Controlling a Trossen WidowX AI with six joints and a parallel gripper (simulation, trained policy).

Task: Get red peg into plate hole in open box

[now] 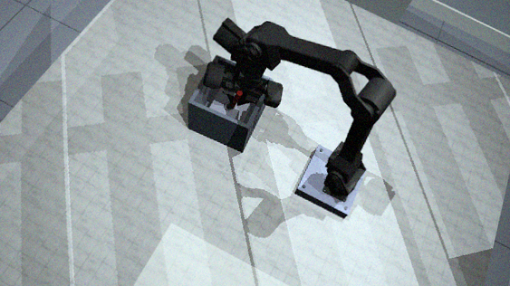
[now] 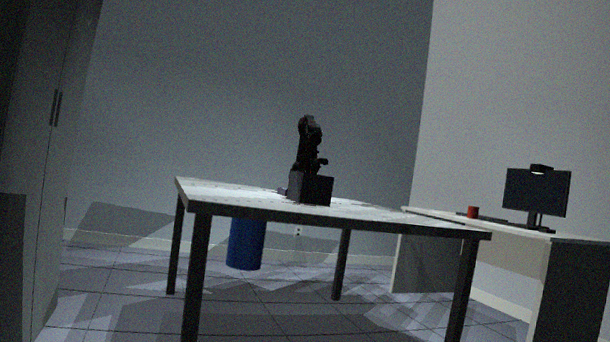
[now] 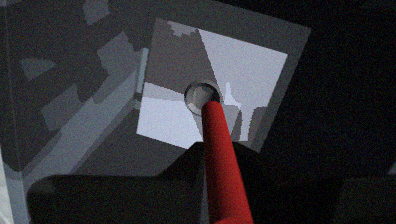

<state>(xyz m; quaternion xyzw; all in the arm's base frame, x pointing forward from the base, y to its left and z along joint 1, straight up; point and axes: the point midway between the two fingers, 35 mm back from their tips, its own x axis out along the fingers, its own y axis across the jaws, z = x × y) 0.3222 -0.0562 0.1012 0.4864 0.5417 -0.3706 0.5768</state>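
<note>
Now: the red peg 10 mm to the right of my gripper tip and 10 mm above it. From my gripper tip the other things lie so: light plate 60 mm below, 20 mm ahead, 10 mm to the right.
</note>
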